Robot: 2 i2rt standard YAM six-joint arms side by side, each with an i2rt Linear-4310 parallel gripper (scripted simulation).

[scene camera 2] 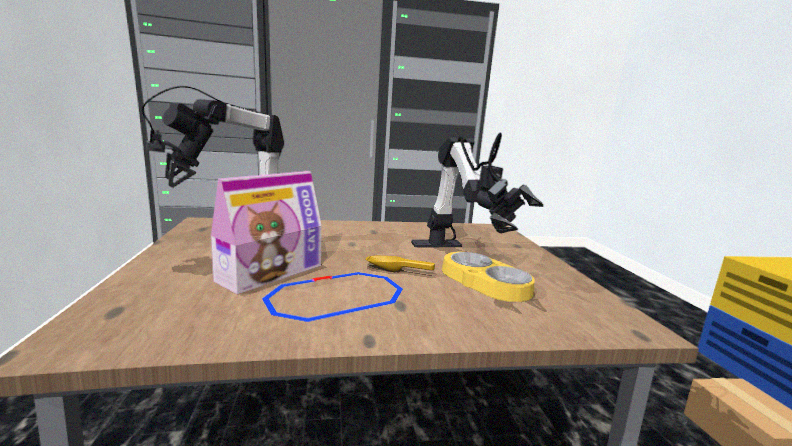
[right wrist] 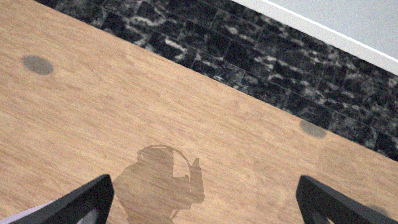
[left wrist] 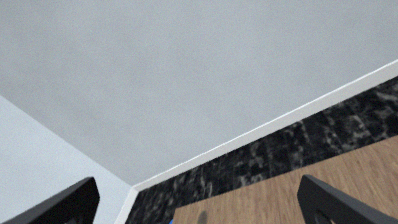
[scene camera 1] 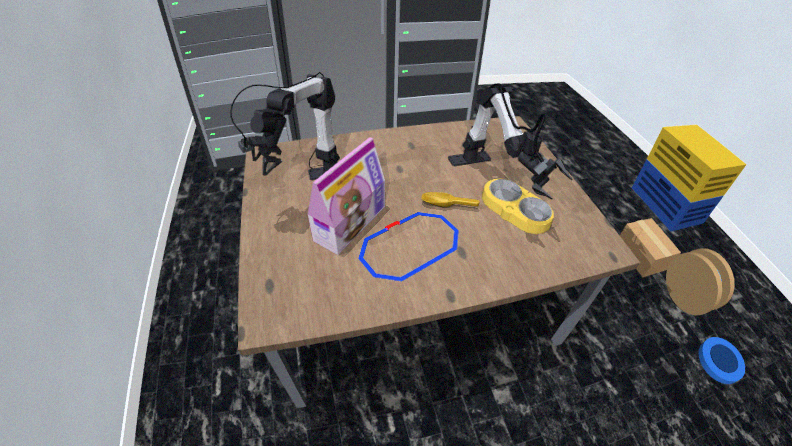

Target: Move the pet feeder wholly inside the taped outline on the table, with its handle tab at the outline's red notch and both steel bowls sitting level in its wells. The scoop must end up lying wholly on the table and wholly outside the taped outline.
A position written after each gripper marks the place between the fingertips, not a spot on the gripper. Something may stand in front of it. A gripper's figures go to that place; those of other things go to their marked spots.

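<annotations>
The right gripper (scene camera 2: 168, 182) is 1.42 m from the lens, while a yellow pet feeder (scene camera 2: 476, 278) sits 1.28 m from the lens and the left gripper (scene camera 2: 530, 216) is 1.14 m from the lens.
</annotations>
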